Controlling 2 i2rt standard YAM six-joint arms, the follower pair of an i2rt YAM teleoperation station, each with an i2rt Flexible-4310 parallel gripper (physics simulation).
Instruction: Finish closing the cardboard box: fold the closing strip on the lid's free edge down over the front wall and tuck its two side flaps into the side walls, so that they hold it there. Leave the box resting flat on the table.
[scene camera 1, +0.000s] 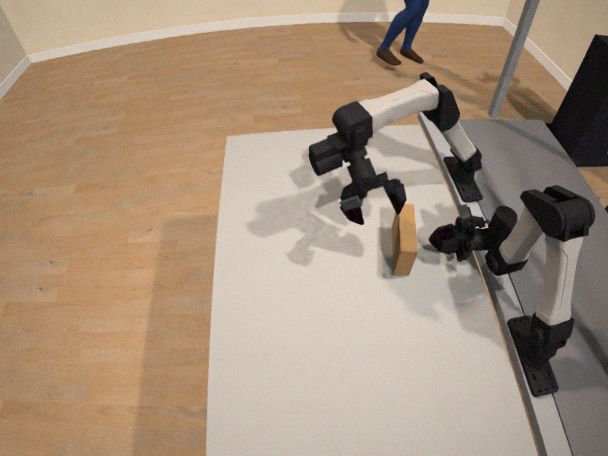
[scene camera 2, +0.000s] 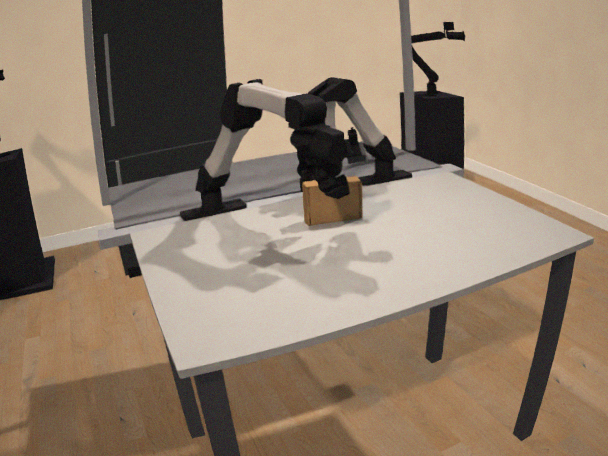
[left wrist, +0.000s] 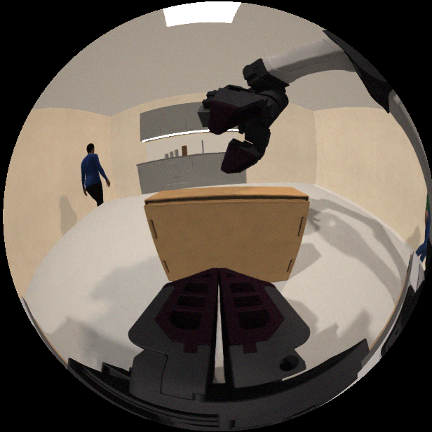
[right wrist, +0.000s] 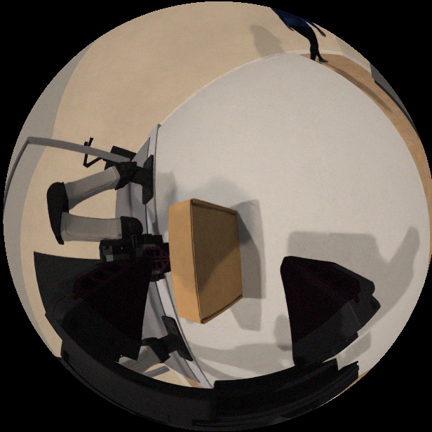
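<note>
The cardboard box (scene camera 1: 408, 245) (scene camera 2: 332, 209) (left wrist: 227, 237) (right wrist: 220, 235) stands upright on a narrow side, its broad faces vertical. In the left wrist view, one broad face has small slits near both side edges, and a dark seam runs under the top narrow side. The closing strip and its side flaps cannot be told apart clearly. My left gripper (scene camera 1: 433, 240) (left wrist: 218, 273) is shut and empty, pointing at the slitted face from close by; contact is unclear. My right gripper (scene camera 1: 377, 216) (left wrist: 219, 155) is open above the box, on its other broad side, holding nothing.
The white table (scene camera 1: 300, 350) (scene camera 2: 450, 250) carries the box. Both arm bases (scene camera 1: 535, 355) (scene camera 1: 462, 180) stand along the table edge beside the grey surface (scene camera 1: 510, 150). The right arm reaches over the table, and its forearm (scene camera 1: 400, 106) is raised.
</note>
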